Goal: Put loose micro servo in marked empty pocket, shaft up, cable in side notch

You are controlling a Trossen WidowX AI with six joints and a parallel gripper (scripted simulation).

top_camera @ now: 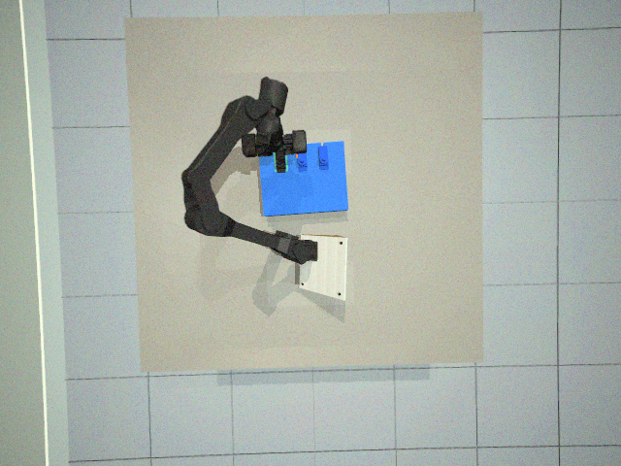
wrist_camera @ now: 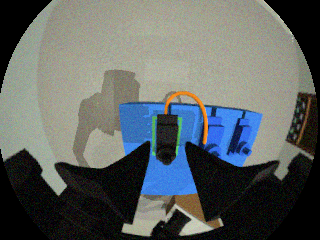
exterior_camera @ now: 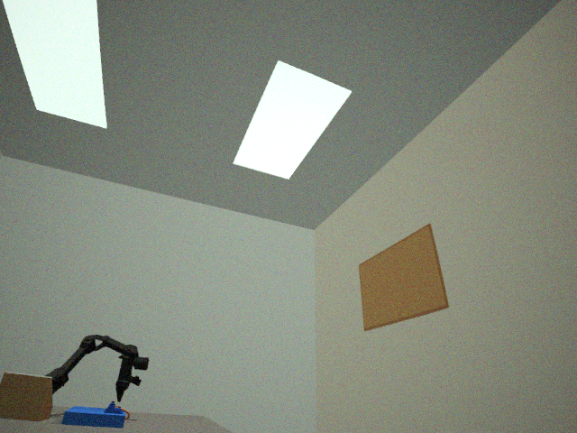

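Now: gripper tip 120 mm past the blue robot deck, 80 mm to the left of it and 60 mm above it.
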